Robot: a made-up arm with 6 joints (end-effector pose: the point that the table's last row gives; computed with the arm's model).
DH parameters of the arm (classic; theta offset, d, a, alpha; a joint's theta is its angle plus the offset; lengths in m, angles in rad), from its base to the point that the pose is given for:
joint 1: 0 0.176 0 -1.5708
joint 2: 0.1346 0 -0.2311 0
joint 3: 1.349 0 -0.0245 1.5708
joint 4: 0 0.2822 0 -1.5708
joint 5: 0 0 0.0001 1.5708
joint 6: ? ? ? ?
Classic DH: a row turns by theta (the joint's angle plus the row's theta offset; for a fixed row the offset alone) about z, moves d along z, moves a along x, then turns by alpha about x.
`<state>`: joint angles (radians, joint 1 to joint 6).
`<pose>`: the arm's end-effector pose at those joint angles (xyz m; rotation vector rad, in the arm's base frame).
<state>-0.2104 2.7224 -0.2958 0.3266 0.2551 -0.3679</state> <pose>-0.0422 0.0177 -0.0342 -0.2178 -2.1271 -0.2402</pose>
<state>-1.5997 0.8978 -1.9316 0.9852 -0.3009 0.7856</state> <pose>-0.0260 -0.0094 0.7364 0.2514 -0.2756 0.1131</pose>
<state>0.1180 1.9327 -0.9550 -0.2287 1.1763 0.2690</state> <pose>0.2596 0.0088 0.0850 -0.0123 -2.6678 0.3773</pose>
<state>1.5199 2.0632 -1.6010 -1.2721 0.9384 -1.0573</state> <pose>0.1036 0.4507 0.2369 -2.3403 -0.1472 -1.3353</pose>
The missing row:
joint 6: 0 0.1044 0 0
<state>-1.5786 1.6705 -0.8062 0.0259 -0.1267 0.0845</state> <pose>-0.0031 -0.3550 0.1571 1.7542 1.5560 -0.7816</pose>
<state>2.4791 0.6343 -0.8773 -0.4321 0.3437 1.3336</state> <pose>-0.1457 0.1324 0.4529 1.3910 -1.6326 -2.1749</pose>
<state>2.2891 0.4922 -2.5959 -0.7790 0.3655 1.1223</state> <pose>0.2870 -0.2884 0.6218 0.5974 0.0026 2.6560</pose>
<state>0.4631 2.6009 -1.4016 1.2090 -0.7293 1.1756</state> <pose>0.4010 0.1276 -0.0339 1.9639 1.1354 0.7289</pose>
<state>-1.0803 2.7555 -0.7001 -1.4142 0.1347 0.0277</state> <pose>0.0325 -0.0905 -0.1307 0.4701 -2.7967 -0.5055</pose>
